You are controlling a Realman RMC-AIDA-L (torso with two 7-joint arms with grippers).
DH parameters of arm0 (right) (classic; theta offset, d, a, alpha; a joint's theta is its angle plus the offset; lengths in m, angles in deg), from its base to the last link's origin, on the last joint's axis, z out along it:
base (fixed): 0 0 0 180
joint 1: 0 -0.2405 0 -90
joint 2: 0 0 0 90
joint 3: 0 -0.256 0 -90
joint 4: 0 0 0 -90
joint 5: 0 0.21 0 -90
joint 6: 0 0 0 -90
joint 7: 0 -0.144 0 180
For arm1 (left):
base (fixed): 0 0 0 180
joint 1: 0 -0.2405 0 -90
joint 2: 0 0 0 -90
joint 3: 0 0.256 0 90
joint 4: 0 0 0 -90
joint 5: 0 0.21 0 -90
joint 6: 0 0 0 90
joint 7: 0 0.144 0 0
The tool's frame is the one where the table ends.
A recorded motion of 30 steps. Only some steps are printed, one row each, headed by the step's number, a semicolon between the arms.
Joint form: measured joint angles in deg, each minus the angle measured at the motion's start. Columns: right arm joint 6, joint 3, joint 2, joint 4, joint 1, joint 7, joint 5; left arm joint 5, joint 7, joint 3, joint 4, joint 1, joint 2, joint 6.
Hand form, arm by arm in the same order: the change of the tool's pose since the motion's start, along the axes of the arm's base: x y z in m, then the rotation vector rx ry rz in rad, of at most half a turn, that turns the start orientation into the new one. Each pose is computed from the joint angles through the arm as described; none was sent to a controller.
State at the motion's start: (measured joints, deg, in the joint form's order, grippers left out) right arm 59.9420 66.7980 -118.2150 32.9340 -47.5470 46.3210 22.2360; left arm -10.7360 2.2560 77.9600 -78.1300 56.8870 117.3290 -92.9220
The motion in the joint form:
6: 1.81 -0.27 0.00 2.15 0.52 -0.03 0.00; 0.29 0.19 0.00 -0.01 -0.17 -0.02 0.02
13: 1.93 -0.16 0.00 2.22 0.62 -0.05 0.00; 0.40 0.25 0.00 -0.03 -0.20 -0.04 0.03
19: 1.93 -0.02 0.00 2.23 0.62 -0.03 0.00; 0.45 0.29 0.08 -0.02 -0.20 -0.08 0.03
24: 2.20 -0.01 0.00 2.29 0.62 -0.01 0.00; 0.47 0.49 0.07 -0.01 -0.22 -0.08 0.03
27: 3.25 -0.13 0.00 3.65 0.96 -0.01 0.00; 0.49 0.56 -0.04 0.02 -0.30 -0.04 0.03
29: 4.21 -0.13 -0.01 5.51 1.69 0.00 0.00; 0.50 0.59 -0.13 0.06 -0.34 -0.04 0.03
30: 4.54 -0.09 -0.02 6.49 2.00 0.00 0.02; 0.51 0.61 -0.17 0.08 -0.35 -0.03 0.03
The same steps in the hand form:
6: -0.0034 0.0003 0.0042 -0.0015 0.0068 0.0016; -0.0016 0.0001 0.0007 0.0019 0.0055 0.0009
13: -0.0029 -0.0003 0.0042 -0.0035 0.0058 0.0003; -0.0019 0.0003 0.0011 0.0031 0.0075 0.0004
19: -0.0030 -0.0003 0.0041 -0.0050 0.0042 0.0019; -0.0020 0.0004 0.0012 0.0031 0.0100 -0.0004
24: -0.0032 -0.0008 0.0040 -0.0087 0.0043 0.0006; -0.0022 0.0004 0.0013 0.0013 0.0119 -0.0020
27: -0.0052 -0.0006 0.0068 -0.0090 0.0076 0.0030; -0.0030 0.0003 0.0013 0.0009 0.0112 -0.0001
29: -0.0064 -0.0006 0.0105 -0.0043 0.0097 0.0077; -0.0035 0.0004 0.0015 0.0012 0.0106 0.0016
30: -0.0077 0.0001 0.0125 0.0004 0.0106 0.0134; -0.0037 0.0004 0.0015 0.0012 0.0104 0.0022

